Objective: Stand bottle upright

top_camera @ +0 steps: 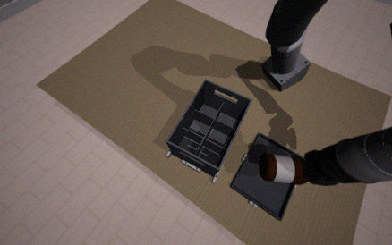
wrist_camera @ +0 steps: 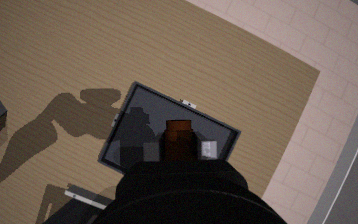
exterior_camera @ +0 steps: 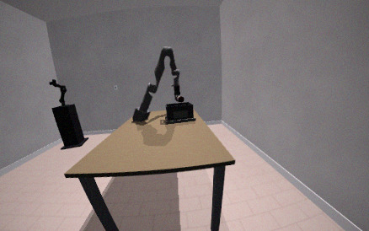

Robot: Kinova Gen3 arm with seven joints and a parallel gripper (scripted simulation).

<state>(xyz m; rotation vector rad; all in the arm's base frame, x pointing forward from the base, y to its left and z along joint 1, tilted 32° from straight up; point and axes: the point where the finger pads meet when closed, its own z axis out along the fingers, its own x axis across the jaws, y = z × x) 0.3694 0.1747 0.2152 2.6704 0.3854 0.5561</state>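
Now: the brown bottle 50 mm to the right of my hand, 10 mm below it and 10 mm ahead of it. The rest, counted from my hand: dark flat tray (190 mm below, 40 mm to the right, 10 mm behind); dark crate (300 mm to the right, 120 mm below, 80 mm behind).
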